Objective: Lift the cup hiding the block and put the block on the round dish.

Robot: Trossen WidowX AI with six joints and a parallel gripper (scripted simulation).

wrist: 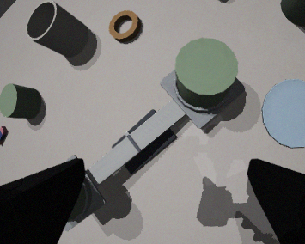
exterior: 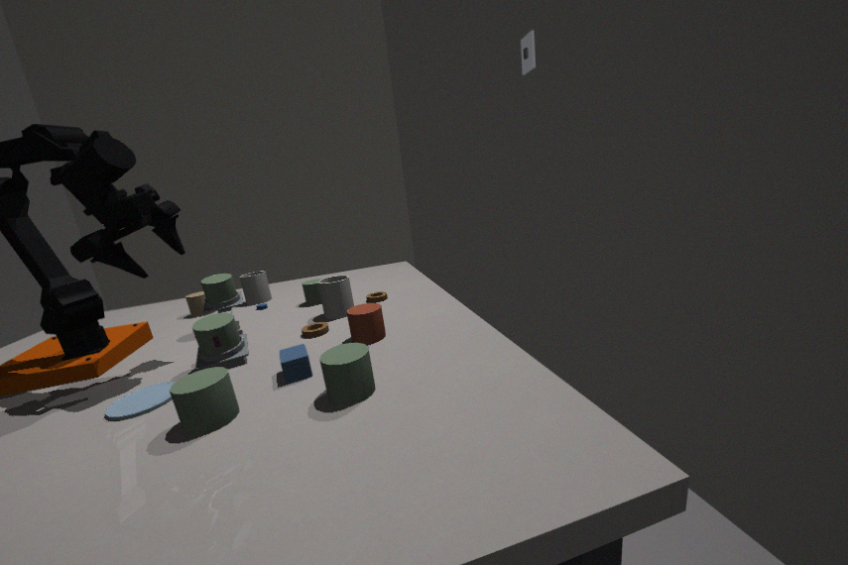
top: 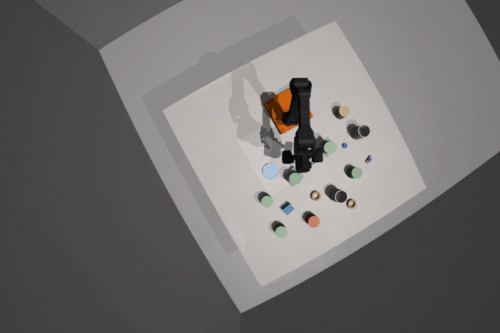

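Right now my gripper tip is 6 cm short of the green cup, 8 cm to the left of it and 15 cm above it. From my gripper tip the other things lie so: light blue round dish (5 cm behind, 14 cm to the right, 20 cm below); pale teal block (6 cm ahead, 6 cm to the right, 16 cm below); red cylinder (35 cm ahead, 13 cm to the right, 17 cm below).
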